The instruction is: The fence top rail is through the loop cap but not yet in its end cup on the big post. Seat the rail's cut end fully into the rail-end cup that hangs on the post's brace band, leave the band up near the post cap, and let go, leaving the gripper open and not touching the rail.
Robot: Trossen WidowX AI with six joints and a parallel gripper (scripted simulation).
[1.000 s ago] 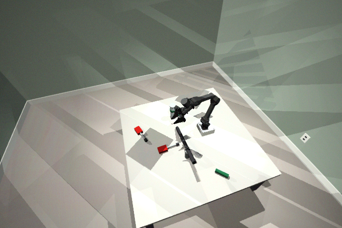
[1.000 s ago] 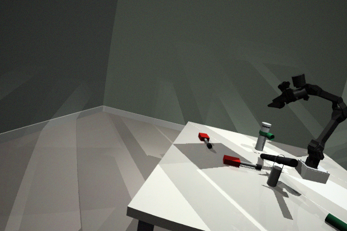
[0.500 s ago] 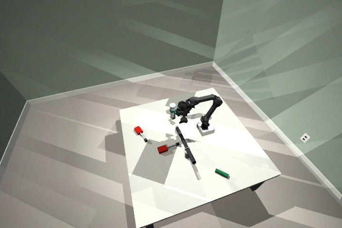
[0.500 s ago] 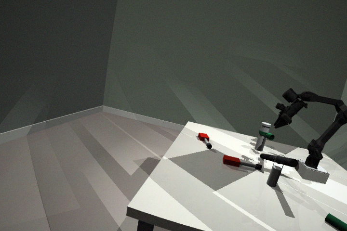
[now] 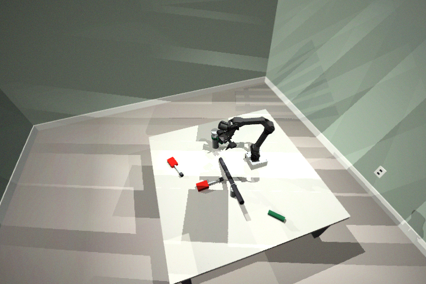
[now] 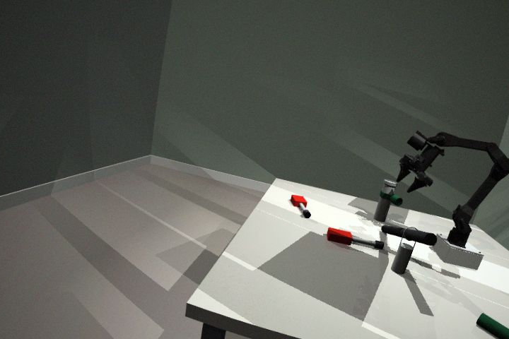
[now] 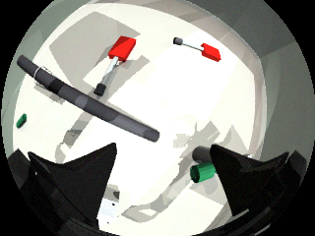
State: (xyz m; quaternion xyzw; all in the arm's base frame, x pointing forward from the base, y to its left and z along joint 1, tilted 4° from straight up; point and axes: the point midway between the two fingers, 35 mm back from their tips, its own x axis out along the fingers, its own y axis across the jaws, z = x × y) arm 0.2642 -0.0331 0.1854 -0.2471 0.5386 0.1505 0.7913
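My gripper tip is now 150 mm to the left of the green rail-end cup and 90 mm above it. Also, from my gripper tip: grey line post: 310 mm to the left, 120 mm below, 40 mm behind; then green cylinder: 520 mm to the left, 310 mm behind, 210 mm below.
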